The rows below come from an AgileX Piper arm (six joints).
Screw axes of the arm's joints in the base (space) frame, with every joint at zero. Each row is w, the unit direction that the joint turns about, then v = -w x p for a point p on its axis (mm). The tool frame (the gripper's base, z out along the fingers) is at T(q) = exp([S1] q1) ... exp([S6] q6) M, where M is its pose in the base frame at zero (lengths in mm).
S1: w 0 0 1 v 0 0 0
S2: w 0 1 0 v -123 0 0
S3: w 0 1 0 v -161.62 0 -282.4
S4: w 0.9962 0 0.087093 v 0 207.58 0
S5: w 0 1 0 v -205.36 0 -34.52
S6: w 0.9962 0 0.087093 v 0 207.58 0
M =
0.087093 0 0.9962 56.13
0 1 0 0
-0.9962 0 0.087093 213.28
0 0 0 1
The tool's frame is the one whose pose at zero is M.
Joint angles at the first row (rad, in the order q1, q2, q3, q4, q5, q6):
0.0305 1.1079 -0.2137 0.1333 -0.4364 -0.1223
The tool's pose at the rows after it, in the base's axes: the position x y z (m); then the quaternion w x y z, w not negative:
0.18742 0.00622 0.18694 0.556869 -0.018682 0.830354 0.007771
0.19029 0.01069 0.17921 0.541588 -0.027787 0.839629 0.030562
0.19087 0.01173 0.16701 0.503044 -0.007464 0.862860 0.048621
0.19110 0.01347 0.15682 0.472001 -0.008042 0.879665 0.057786
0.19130 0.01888 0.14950 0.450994 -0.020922 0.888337 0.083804
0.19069 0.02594 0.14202 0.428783 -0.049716 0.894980 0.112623
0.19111 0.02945 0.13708 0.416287 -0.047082 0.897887 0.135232
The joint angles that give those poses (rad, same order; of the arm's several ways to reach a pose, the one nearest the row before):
0.0305 1.1630 -0.2137 -0.0121 -0.4727 0.0000
0.0305 1.2088 -0.2137 -0.1153 -0.4859 0.1011
0.0305 1.2555 -0.2137 -0.1509 -0.4467 0.1875
0.0305 1.2982 -0.2137 -0.2057 -0.4232 0.2456
0.0304 1.3362 -0.2136 -0.3485 -0.4334 0.3756
0.0305 1.3774 -0.2137 -0.5222 -0.4591 0.5037
0.0305 1.4102 -0.2137 -0.5864 -0.4882 0.5801

